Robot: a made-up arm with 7 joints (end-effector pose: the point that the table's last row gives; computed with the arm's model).
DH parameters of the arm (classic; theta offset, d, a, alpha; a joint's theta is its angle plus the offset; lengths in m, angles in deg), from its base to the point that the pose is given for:
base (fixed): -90 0.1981 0 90
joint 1: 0 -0.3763 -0.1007 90
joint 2: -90 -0.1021 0.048 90
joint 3: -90 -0.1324 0.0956 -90
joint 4: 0 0.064 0.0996 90
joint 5: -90 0.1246 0.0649 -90
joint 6: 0 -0.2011 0.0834 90
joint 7: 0 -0.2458 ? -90
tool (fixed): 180 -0.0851 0 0
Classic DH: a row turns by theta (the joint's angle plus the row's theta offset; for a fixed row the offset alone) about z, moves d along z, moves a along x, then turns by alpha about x.
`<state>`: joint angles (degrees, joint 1 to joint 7).
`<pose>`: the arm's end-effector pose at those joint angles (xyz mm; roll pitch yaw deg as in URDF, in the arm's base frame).
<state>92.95 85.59 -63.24 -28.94 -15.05 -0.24 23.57</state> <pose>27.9 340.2 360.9 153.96 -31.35 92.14</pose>
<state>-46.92 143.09 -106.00 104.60 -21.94 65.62 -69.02</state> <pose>258.7 162.9 773.8 -131.82 -25.06 128.78</pose>
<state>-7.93 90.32 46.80 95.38 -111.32 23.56 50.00</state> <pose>-129.1 -243.9 -116.6 26.72 17.71 -153.22</pose>
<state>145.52 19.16 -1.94 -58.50 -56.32 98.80 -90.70</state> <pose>535.5 -105.4 -157.6 131.65 39.13 -145.67</pose>
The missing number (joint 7, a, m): -0.3415
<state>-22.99 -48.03 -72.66 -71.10 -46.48 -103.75 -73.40</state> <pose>492.7 31.4 75.4 81.33 36.14 174.94</pose>
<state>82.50 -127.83 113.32 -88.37 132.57 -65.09 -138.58</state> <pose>372.6 -231.5 414.6 -12.11 -32.89 -32.15</pose>
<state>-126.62 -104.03 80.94 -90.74 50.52 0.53 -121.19</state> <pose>72.9 -276.5 358.0 -137.25 -2.69 158.02</pose>
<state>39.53 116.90 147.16 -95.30 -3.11 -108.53 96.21</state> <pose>-179.7 525.2 277.2 -93.50 21.24 156.09</pose>
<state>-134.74 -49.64 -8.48 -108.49 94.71 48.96 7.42</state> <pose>470.1 158.7 -53.0 68.36 4.18 54.88</pose>
